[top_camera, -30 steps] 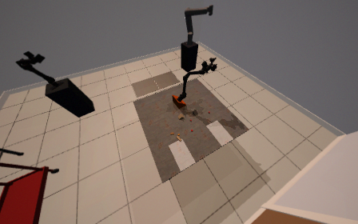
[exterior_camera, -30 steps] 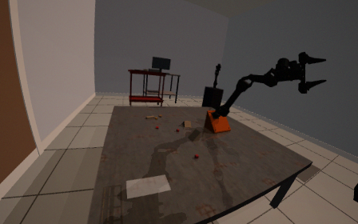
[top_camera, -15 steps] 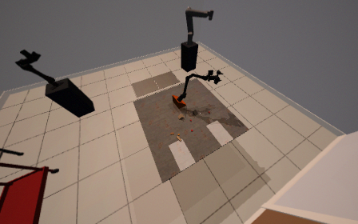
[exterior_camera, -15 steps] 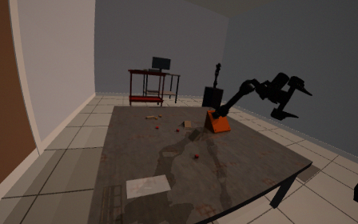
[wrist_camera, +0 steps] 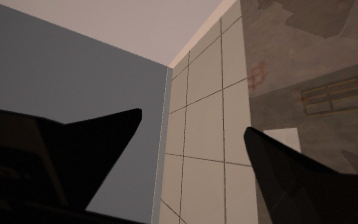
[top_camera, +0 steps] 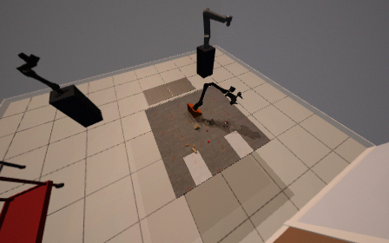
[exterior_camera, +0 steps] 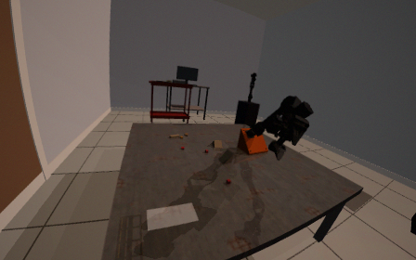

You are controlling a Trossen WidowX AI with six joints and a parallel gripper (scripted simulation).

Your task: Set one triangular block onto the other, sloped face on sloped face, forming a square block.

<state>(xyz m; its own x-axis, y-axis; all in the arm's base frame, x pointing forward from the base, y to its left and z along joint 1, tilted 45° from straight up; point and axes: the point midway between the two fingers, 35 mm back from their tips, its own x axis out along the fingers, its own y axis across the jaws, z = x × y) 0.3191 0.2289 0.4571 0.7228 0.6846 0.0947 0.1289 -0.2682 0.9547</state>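
The light wooden triangular block lies 140 mm behind my gripper tip, 600 mm to the right of it and 240 mm below it. From my gripper tip the other things lie so: small tan wooden piece 130 mm ahead, 820 mm to the right, 250 mm below; then small orange piece 80 mm ahead, 800 mm to the right, 250 mm below.
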